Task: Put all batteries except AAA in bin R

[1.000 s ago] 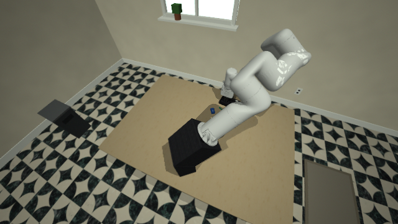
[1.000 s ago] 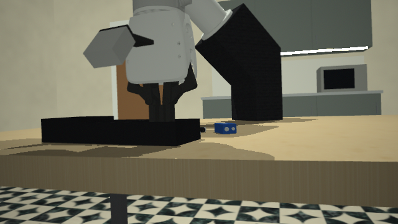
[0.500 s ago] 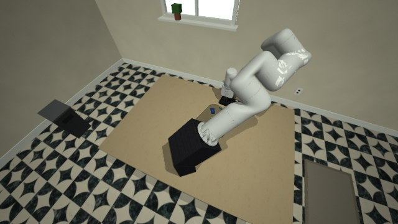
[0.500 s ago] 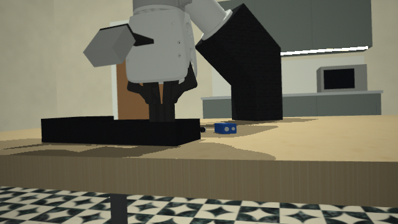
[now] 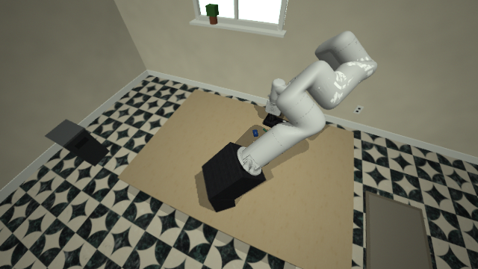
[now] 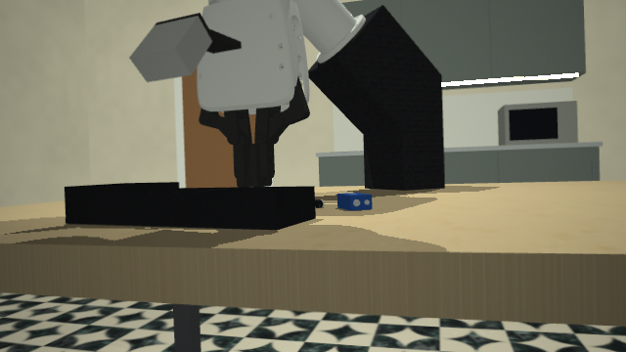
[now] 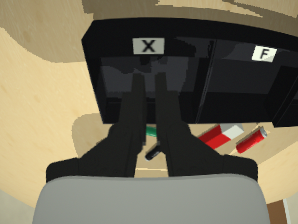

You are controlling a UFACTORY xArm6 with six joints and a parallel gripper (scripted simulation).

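Right now the blue block battery is 12 cm behind my hand, 8 cm to the left of it and 5 cm below it. Also, from my hand: black bin: 8 cm to the right, 4 cm below, 2 cm behind; red thing: 12 cm behind, 7 cm to the right, 5 cm below; green cylinder battery: 9 cm behind, 5 cm below, 2 cm to the left.
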